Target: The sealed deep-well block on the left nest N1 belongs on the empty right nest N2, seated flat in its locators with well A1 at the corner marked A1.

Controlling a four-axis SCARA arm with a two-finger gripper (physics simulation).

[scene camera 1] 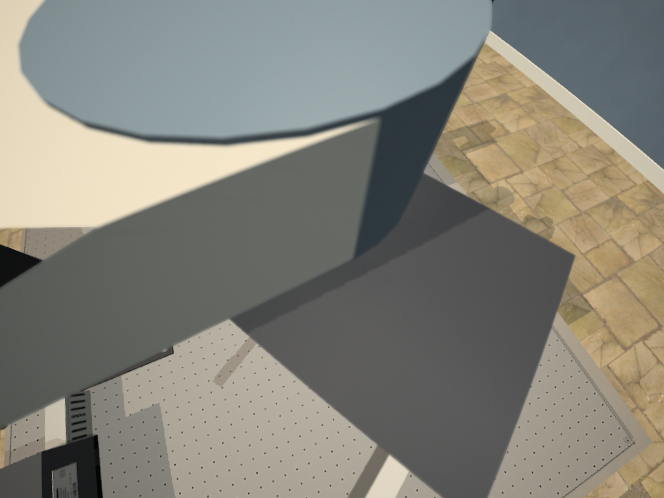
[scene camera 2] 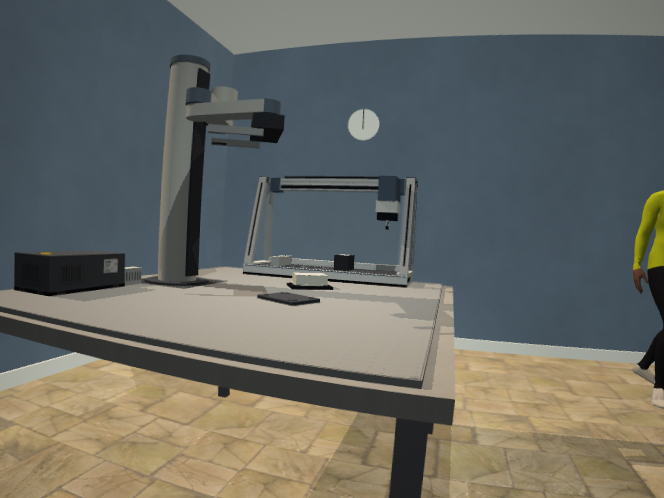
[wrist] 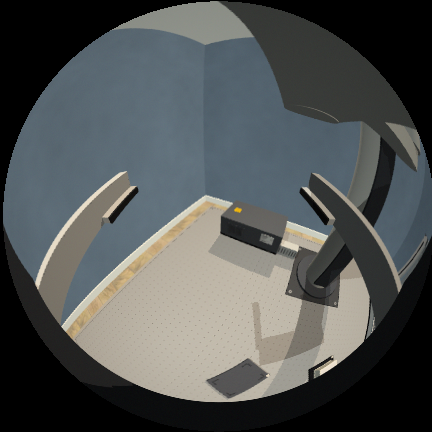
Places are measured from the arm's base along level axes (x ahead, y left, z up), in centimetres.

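Where they show: gripper, fingertip midpoint: [scene camera 2: 209,135] [wrist: 218,175]; arm's base, link origin: [scene camera 2: 176,284] [wrist: 316,276].
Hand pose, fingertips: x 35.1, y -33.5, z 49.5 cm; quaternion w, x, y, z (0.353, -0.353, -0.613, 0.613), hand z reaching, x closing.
Observation:
Each offset is from my fingertips to the top centre of the thing. "spot": to the spot under its first point.
The white deep-well block @[dy +52.4, dx +14.2, dz -42.8 cm] [scene camera 2: 310,279] [wrist: 326,367] sits on the dark left nest N1 @[dy +52.4, dx +14.2, dz -46.7 cm] [scene camera 2: 309,287]. It is small in both views, and its well A1 cannot be made out. The empty right nest N2 @[dy +18.7, dx +19.3, dz -46.7 cm] [scene camera 2: 288,298] [wrist: 237,378] is a flat dark plate with corner locators, nearer the camera in scene camera 2; its A1 mark is not readable. My gripper [scene camera 2: 211,136] [wrist: 218,175] is open and empty, high above the table and well away from both nests, its two fingers wide apart. In scene camera 1 the arm covers much of the view and neither nest shows.
The arm's column [scene camera 2: 176,176] stands behind the nests. A black box @[spot: dy -14.5, dx -38.5, dz -41.8 cm] [scene camera 2: 69,272] [wrist: 252,230] is beside it. A gantry frame [scene camera 2: 329,183] with a white block @[spot: dy +84.8, dx -12.4, dz -40.1 cm] [scene camera 2: 281,259] and a black block @[spot: dy +85.0, dx +19.1, dz -39.5 cm] [scene camera 2: 343,262] stands at the back. A person [scene camera 2: 655,235] is at the far right.

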